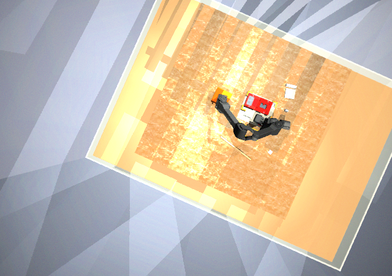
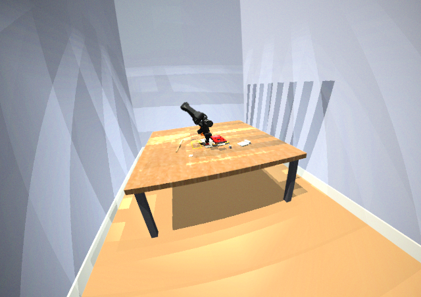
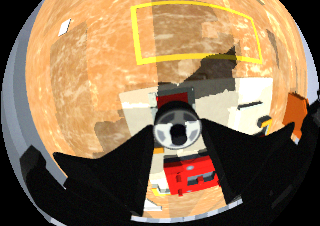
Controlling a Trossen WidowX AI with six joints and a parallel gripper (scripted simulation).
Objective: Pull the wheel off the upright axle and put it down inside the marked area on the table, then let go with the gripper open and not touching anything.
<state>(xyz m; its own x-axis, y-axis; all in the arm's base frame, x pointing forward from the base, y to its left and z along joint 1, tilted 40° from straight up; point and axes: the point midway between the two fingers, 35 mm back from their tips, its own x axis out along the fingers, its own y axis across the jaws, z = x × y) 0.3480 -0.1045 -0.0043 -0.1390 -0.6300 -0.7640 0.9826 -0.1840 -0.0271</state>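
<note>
My gripper tip is right at the dark wheel. Round my gripper tip: thin white stick 13 cm behind, 24 cm to the right, 4 cm below; then tiny white piece 16 cm ahead, 15 cm to the left, 3 cm below.
</note>
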